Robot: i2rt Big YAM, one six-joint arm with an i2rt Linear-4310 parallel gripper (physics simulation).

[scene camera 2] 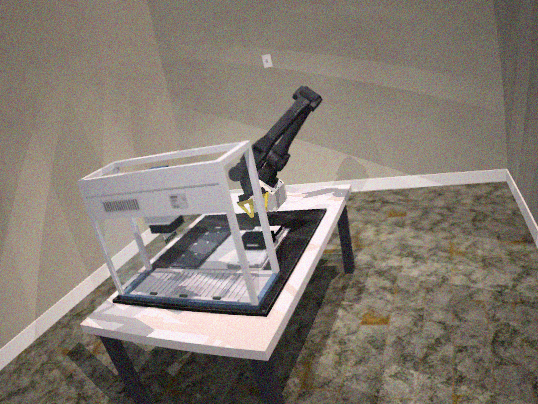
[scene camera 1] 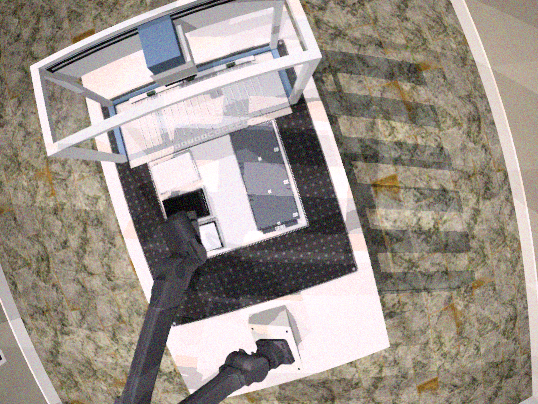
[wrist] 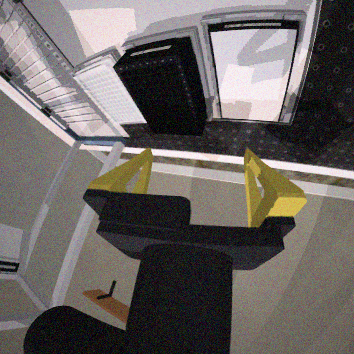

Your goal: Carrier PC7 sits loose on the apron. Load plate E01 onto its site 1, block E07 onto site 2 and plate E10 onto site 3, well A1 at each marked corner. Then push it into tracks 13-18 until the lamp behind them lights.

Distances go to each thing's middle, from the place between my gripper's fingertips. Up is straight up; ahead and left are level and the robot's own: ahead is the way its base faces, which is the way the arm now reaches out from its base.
Labels:
Now: the white well plate (scene camera 1: 180, 170) 17 cm ahead of my hand, 1 cm to the right of it and 10 cm below it. Round my hand: grey carrier (scene camera 1: 264, 174): 6 cm ahead, 27 cm to the right, 10 cm below.

